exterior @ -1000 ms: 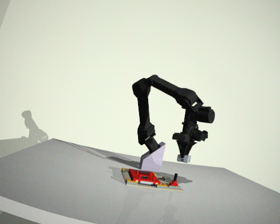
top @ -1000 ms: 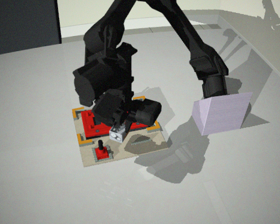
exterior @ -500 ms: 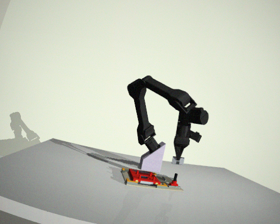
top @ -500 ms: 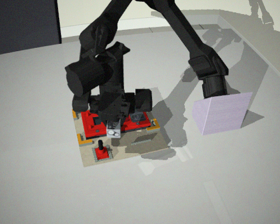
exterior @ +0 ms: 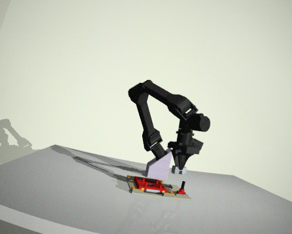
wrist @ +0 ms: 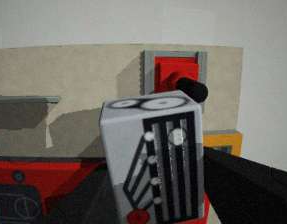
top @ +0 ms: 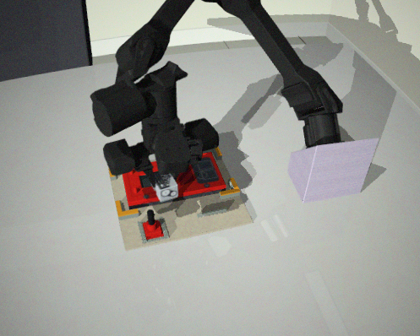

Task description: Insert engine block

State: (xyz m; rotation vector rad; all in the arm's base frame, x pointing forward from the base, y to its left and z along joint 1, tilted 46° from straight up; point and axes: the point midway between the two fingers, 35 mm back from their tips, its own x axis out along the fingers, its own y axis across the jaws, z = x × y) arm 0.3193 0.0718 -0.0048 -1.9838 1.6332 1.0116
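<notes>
My gripper tip is now 1 cm past the beige baseplate, 8 cm to the left of it and 9 cm above it. Also, from my gripper tip: engine block (1 cm below); black peg (3 cm ahead, 3 cm to the left, 7 cm below).
</notes>
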